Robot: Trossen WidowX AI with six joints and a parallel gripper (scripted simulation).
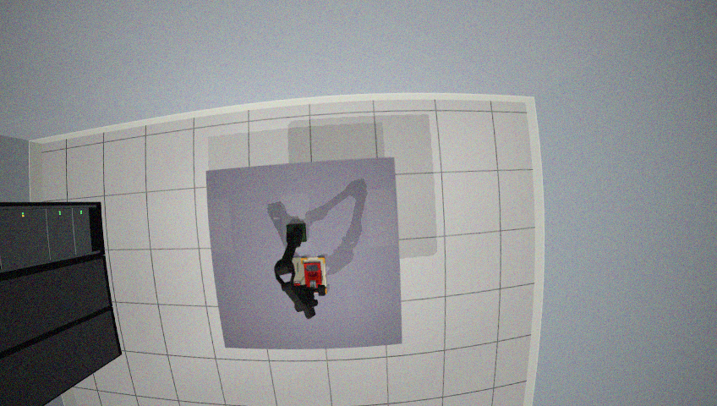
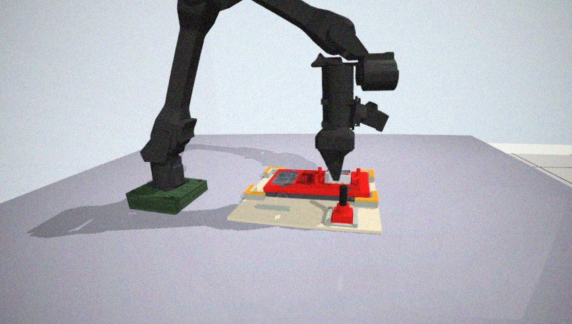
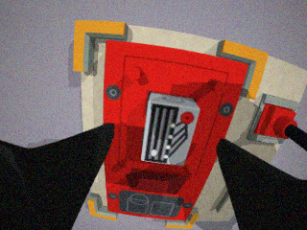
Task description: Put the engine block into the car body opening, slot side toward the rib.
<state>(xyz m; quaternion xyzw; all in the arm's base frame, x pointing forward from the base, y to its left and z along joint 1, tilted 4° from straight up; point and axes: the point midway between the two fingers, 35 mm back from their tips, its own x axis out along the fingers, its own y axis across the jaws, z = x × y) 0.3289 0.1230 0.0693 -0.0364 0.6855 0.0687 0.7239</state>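
My gripper tip is now 2 cm above the engine block. From my gripper tip the other things lie so: black upright peg: 3 cm ahead, 11 cm to the right.
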